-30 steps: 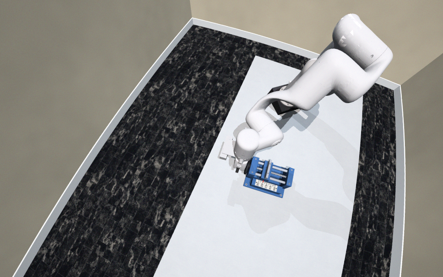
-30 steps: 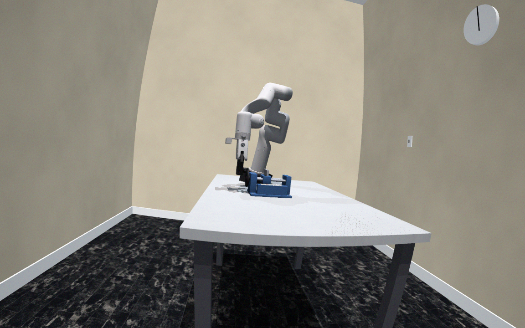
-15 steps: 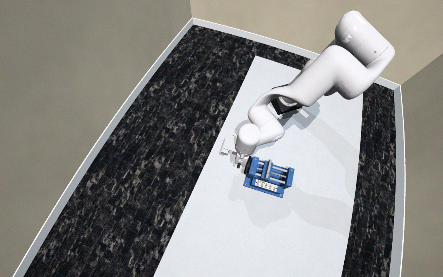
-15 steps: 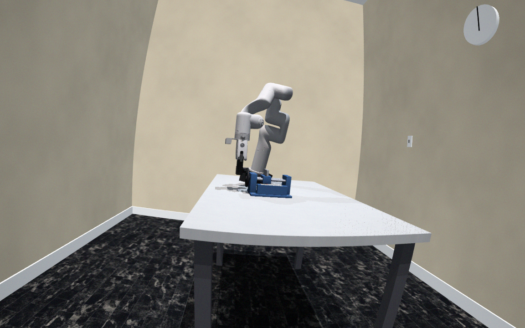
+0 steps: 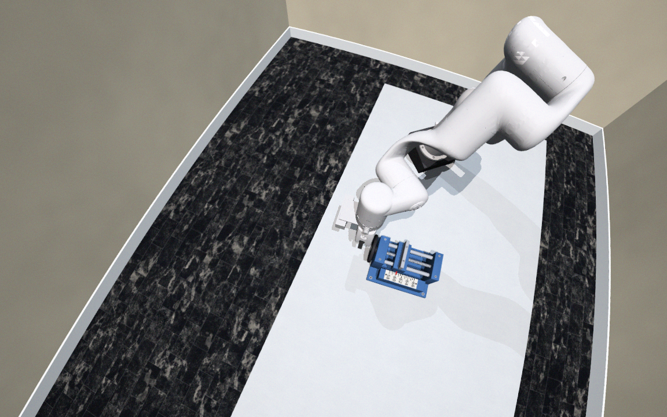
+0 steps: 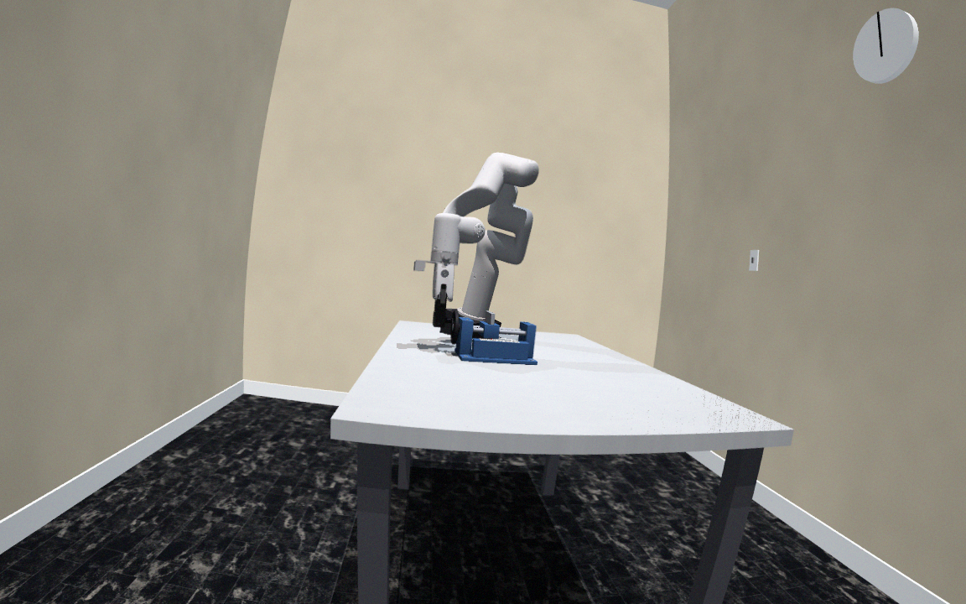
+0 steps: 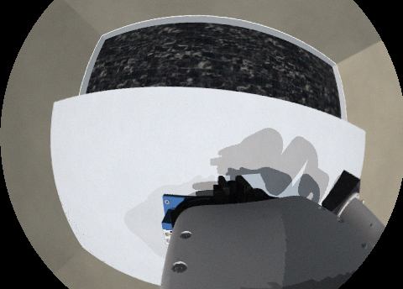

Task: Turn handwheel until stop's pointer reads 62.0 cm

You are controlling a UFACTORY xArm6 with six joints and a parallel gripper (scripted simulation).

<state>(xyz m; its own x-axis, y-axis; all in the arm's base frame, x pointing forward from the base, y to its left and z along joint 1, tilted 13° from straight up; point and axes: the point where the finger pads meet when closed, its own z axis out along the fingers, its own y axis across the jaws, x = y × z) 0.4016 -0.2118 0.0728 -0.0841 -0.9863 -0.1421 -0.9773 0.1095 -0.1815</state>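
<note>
Right now the handwheel is 1 cm ahead of my hand, 2 cm to the left of it and 1 cm below it. The rest, counted from my hand: stop: 5 cm ahead, 13 cm to the left.
</note>
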